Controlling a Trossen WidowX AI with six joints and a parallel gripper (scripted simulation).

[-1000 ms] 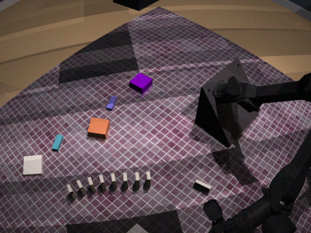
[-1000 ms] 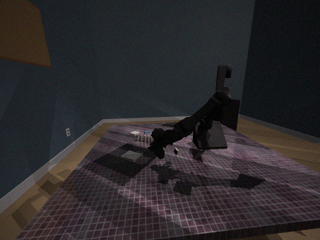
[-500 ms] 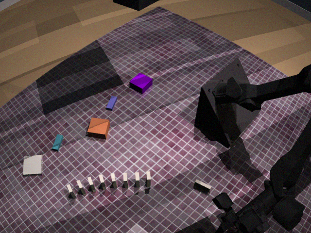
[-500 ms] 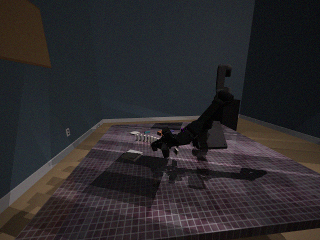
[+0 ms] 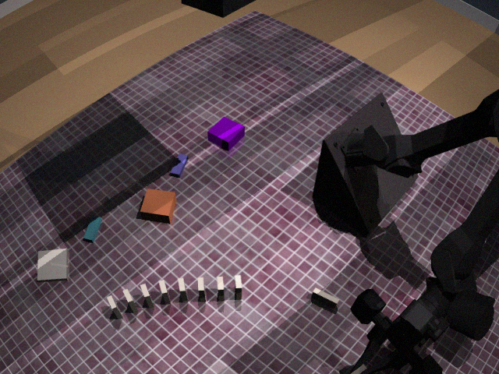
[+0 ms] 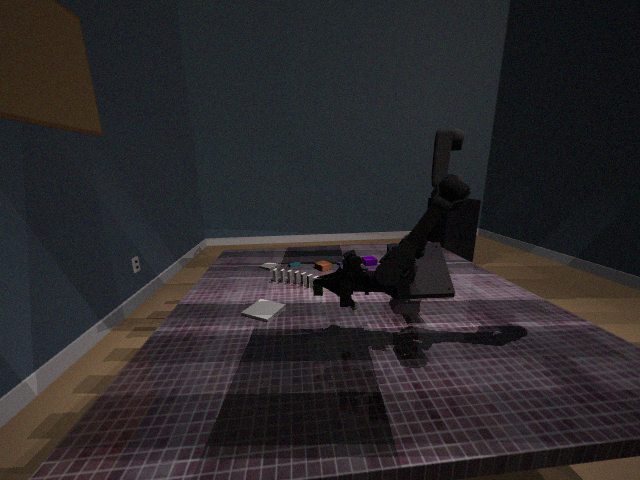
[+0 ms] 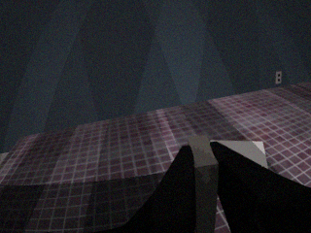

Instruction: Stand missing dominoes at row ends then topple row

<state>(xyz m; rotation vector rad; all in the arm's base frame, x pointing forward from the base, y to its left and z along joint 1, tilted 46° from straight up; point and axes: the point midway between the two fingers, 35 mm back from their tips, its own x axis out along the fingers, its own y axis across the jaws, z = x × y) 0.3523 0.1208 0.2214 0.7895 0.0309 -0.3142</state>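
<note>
My gripper tip is now 15 cm to the left of the grey plate, 15 cm short of it and 15 cm above it. Round my gripper tip: violet bar (55 cm to the right, 22 cm behind, 15 cm below); then orange block (50 cm to the right, 14 cm below, 11 cm behind); then teal bar (58 cm to the right, 15 cm below, 2 cm ahead).
</note>
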